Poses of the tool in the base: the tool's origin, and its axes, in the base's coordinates. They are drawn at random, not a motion.
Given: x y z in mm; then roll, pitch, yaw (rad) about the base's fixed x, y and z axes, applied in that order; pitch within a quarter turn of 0, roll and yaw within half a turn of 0.
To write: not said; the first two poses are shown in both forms.
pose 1, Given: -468.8, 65.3, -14.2, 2.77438, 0.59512, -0.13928
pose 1, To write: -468.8, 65.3, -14.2, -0.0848, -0.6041, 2.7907
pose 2, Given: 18.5, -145.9, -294.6, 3.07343, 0.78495, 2.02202
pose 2, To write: 18.5, -145.9, -294.6, -1.9091, 0.3777, 2.4330
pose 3, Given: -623.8, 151.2, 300.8, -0.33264, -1.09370, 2.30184
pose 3, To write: -623.8, 151.2, 300.8, 1.9000, 0.3231, 1.0954
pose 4, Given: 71.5, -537.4, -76.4, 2.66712, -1.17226, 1.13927
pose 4, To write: 71.5, -537.4, -76.4, -1.3194, 0.8601, -2.1284
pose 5, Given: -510.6, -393.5, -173.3, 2.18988, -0.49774, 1.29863
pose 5, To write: -510.6, -393.5, -173.3, -1.0914, 1.0331, -3.0479
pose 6, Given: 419.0, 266.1, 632.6, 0.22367, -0.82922, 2.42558
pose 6, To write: 419.0, 266.1, 632.6, 2.3493, 0.7588, 0.4332
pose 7, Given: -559.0, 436.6, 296.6, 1.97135, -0.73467, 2.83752
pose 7, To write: -559.0, 436.6, 296.6, -2.3578, 0.0263, -1.8644
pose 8, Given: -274.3, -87.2, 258.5, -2.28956, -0.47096, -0.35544
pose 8, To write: -274.3, -87.2, 258.5, -0.1085, 0.5728, -2.3437
